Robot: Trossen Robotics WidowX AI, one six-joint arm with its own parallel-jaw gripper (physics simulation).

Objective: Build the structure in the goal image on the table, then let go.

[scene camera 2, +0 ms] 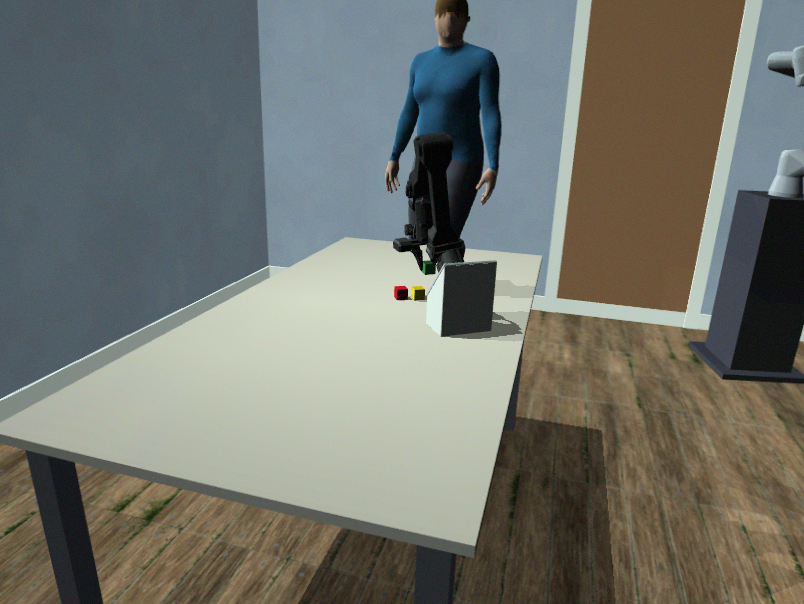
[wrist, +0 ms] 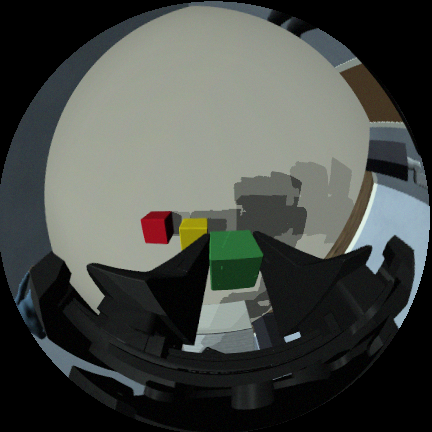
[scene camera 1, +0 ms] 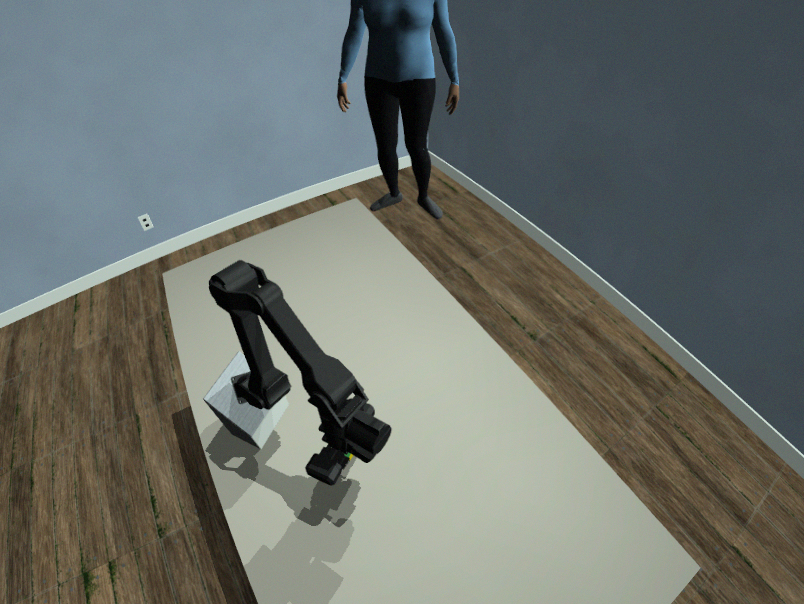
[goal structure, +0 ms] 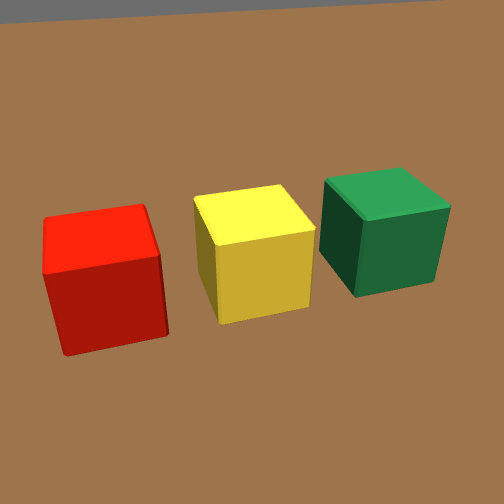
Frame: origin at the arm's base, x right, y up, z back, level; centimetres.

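Seen in the pictures: gripper, fingertip midpoint: [scene camera 2: 427,269] [wrist: 231,237] [scene camera 1: 345,457]; arm's base, origin of the base link: [scene camera 2: 455,276] [scene camera 1: 247,387].
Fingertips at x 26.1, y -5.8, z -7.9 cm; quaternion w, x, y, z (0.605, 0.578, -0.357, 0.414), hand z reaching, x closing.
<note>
Offsets run from my fingertips to a thing's top centre. Level surfaces: height alone.
My gripper [scene camera 2: 426,264] [wrist: 231,237] is shut on a green cube {dx -1.3, dy +2.8, dz +0.4 cm} [scene camera 2: 428,267] [wrist: 234,260] and holds it above the table. A red cube {dx -4.5, dy -4.6, dz -7.2 cm} [scene camera 2: 401,292] [wrist: 157,228] and a yellow cube {dx -3.9, dy -4.6, dz -2.3 cm} [scene camera 2: 417,293] [wrist: 193,231] sit on the table side by side, with a narrow gap between them. In the wrist view the green cube is right of the yellow one, and a finger partly hides the yellow cube. In scene camera 1 the arm covers nearly all of the cubes; a small yellow and green patch shows beside the gripper.
The arm's base is mounted on a pale slanted block [scene camera 1: 237,409] [scene camera 2: 467,299] near one long edge of the table {dy -7.9 cm} [scene camera 1: 487,455] [scene camera 2: 292,390] [wrist: 200,110]. A person [scene camera 1: 399,45] [scene camera 2: 448,97] stands beyond the table. A dark pedestal [scene camera 2: 747,279] with a pale arm stands at the right.
</note>
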